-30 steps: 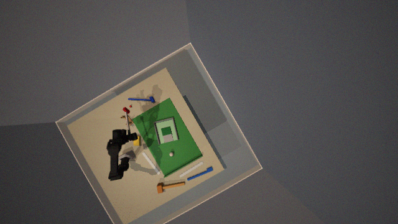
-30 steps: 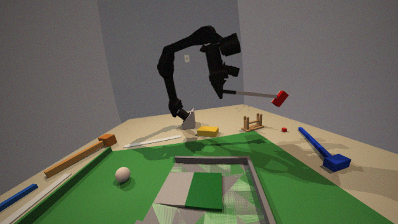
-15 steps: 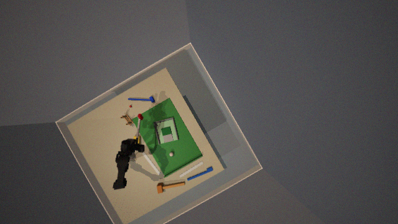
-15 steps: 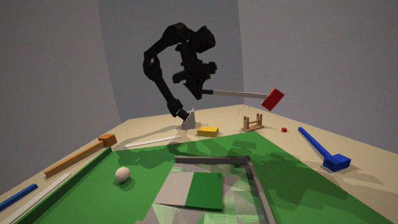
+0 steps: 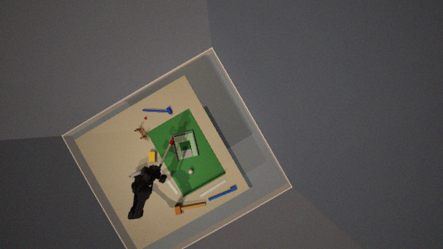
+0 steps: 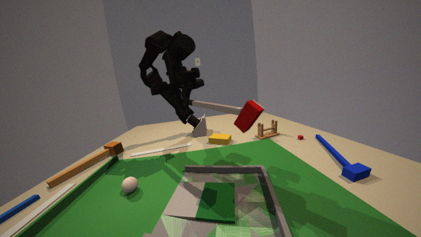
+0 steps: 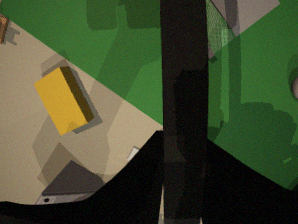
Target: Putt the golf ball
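Right now my gripper tip is 10 cm to the right of the red putter, 9 cm short of it and 1 cm below it. Round my gripper tip: yellow block 18 cm below, 14 cm behind, 11 cm to the left; then white golf ball 17 cm below, 17 cm ahead, 16 cm to the right; then green mat 20 cm below, 18 cm ahead, 3 cm to the left.
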